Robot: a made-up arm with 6 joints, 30 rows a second.
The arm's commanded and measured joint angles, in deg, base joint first. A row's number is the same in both.
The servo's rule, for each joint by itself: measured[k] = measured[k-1] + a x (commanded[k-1-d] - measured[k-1]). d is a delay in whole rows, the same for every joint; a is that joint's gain. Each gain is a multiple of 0.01, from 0.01 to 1. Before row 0 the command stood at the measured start. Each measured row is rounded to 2 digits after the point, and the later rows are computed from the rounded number. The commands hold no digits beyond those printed.
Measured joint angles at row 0:
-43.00, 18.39, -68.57, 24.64, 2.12, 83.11
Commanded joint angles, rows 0 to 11:
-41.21, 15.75, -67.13, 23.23, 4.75, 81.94
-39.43, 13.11, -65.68, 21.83, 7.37, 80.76
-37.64, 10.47, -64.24, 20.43, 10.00, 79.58
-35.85, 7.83, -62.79, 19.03, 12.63, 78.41
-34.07, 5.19, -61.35, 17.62, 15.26, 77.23
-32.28, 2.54, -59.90, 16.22, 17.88, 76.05
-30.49, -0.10, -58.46, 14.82, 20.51, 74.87
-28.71, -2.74, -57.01, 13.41, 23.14, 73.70
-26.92, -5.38, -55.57, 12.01, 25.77, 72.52
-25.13, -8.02, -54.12, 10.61, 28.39, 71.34
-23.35, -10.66, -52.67, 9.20, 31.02, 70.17
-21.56, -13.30, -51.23, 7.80, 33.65, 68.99
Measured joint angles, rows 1 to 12:
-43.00, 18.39, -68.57, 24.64, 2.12, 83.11
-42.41, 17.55, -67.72, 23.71, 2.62, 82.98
-41.43, 16.13, -66.52, 22.47, 3.52, 82.74
-40.18, 14.32, -65.17, 21.12, 4.75, 82.39
-38.75, 12.24, -63.77, 19.74, 6.25, 81.95
-37.21, 9.98, -62.34, 18.34, 7.96, 81.43
-35.58, 7.60, -60.90, 16.94, 9.84, 80.84
-33.90, 5.14, -59.46, 15.54, 11.87, 80.18
-32.19, 2.62, -58.01, 14.13, 14.01, 79.47
-30.45, 0.06, -56.57, 12.73, 16.24, 78.71
-28.69, -2.53, -55.12, 11.33, 18.55, 77.90
-26.93, -5.13, -53.67, 9.92, 20.92, 77.05
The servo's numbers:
d 1
a 0.33 0.32 0.59 0.66 0.19 0.11

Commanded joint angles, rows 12 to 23:
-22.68, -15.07, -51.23, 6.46, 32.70, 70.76
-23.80, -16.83, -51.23, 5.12, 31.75, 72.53
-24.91, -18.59, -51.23, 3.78, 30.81, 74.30
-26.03, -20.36, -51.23, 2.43, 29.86, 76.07
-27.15, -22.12, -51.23, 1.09, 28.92, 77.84
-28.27, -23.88, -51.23, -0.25, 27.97, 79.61
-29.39, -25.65, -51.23, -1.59, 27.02, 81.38
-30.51, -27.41, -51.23, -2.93, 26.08, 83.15
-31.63, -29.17, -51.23, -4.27, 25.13, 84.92
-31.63, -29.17, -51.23, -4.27, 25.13, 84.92
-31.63, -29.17, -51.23, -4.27, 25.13, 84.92
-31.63, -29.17, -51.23, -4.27, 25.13, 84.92
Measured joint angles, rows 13 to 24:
-25.16, -7.74, -52.23, 8.52, 23.34, 76.16
-24.34, -10.09, -51.64, 7.16, 25.12, 75.57
-24.16, -12.25, -51.40, 5.81, 26.38, 75.24
-24.41, -14.28, -51.30, 4.47, 27.22, 75.14
-24.94, -16.23, -51.26, 3.12, 27.72, 75.24
-25.67, -18.11, -51.24, 1.78, 27.95, 75.53
-26.53, -19.96, -51.23, 0.44, 27.95, 75.98
-27.47, -21.78, -51.23, -0.90, 27.77, 76.57
-28.47, -23.58, -51.23, -2.24, 27.45, 77.29
-29.51, -25.37, -51.23, -3.58, 27.01, 78.13
-30.21, -26.59, -51.23, -4.04, 26.65, 78.88
-30.68, -27.42, -51.23, -4.19, 26.36, 79.54

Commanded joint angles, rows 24 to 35:
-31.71, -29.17, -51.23, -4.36, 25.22, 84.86
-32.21, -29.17, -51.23, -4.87, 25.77, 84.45
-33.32, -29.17, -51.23, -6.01, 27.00, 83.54
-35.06, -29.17, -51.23, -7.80, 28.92, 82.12
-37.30, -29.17, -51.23, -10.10, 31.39, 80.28
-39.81, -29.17, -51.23, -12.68, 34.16, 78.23
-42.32, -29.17, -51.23, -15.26, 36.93, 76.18
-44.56, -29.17, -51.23, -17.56, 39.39, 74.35
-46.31, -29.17, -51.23, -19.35, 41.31, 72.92
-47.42, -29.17, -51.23, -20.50, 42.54, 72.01
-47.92, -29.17, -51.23, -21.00, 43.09, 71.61
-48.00, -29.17, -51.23, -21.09, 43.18, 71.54
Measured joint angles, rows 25 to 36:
-30.99, -27.98, -51.23, -4.24, 26.13, 80.13
-31.23, -28.36, -51.23, -4.32, 25.96, 80.65
-31.55, -28.62, -51.23, -4.68, 25.92, 81.07
-32.13, -28.80, -51.23, -5.56, 26.13, 81.34
-33.10, -28.92, -51.23, -7.04, 26.66, 81.43
-34.49, -29.00, -51.23, -9.06, 27.56, 81.30
-36.25, -29.05, -51.23, -11.45, 28.81, 80.96
-38.25, -29.09, -51.23, -13.96, 30.35, 80.43
-40.33, -29.12, -51.23, -16.34, 32.07, 79.76
-42.30, -29.14, -51.23, -18.33, 33.83, 79.01
-43.99, -29.15, -51.23, -19.76, 35.48, 78.24
-45.29, -29.16, -51.23, -20.58, 36.93, 77.51

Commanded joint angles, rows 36 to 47:
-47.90, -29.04, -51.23, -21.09, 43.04, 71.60
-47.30, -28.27, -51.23, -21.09, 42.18, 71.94
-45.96, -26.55, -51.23, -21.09, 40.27, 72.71
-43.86, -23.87, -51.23, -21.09, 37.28, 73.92
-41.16, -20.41, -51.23, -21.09, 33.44, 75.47
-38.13, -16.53, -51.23, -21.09, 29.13, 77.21
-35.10, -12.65, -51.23, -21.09, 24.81, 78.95
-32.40, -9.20, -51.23, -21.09, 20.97, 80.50
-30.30, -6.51, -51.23, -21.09, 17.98, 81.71
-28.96, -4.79, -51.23, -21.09, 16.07, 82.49
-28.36, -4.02, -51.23, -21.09, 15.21, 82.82
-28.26, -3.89, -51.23, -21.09, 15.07, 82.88
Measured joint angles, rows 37 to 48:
-46.18, -29.16, -51.23, -20.92, 38.12, 76.85
-46.75, -29.12, -51.23, -21.03, 39.05, 76.27
-46.93, -28.85, -51.23, -21.07, 39.64, 75.79
-46.61, -28.11, -51.23, -21.08, 39.76, 75.45
-45.70, -26.75, -51.23, -21.09, 39.29, 75.28
-44.20, -24.72, -51.23, -21.09, 38.18, 75.30
-42.20, -22.10, -51.23, -21.09, 36.46, 75.51
-39.86, -19.08, -51.23, -21.09, 34.25, 75.89
-37.40, -15.92, -51.23, -21.09, 31.73, 76.40
-35.06, -12.91, -51.23, -21.09, 29.12, 76.98
-33.05, -10.31, -51.23, -21.09, 26.64, 77.59
-31.50, -8.30, -51.23, -21.09, 24.47, 78.17

